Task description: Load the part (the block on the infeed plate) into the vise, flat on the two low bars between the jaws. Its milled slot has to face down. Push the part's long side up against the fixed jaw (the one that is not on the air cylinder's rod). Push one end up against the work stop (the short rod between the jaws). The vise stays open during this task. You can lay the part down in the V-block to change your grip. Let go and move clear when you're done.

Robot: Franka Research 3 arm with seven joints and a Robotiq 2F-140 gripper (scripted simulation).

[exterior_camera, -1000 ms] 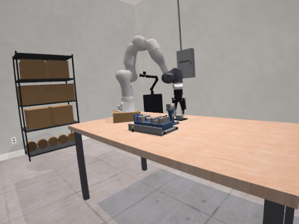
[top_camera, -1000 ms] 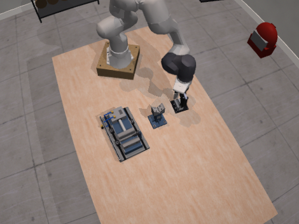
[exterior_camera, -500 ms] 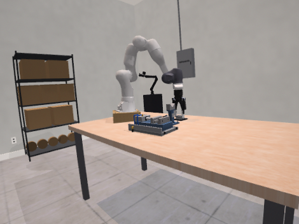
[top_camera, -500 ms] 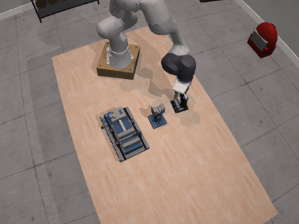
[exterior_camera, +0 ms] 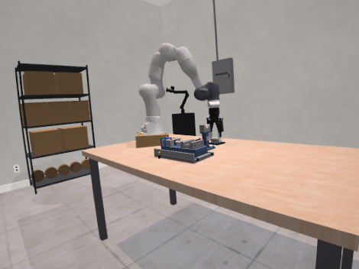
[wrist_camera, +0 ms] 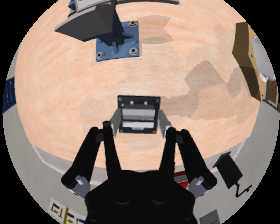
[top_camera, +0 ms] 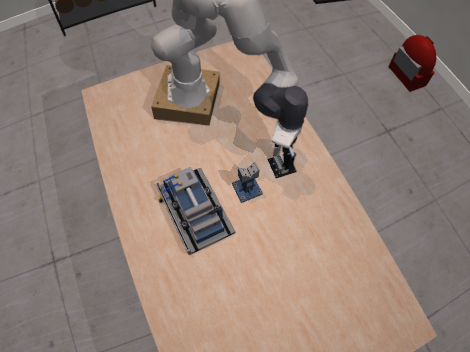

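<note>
My hand is 20 mm above the part. The rest, counted from my hand: vise: 90 mm ahead, 370 mm to the right, 10 mm below; then black infeed plate: 10 mm to the left, 40 mm below.
</note>
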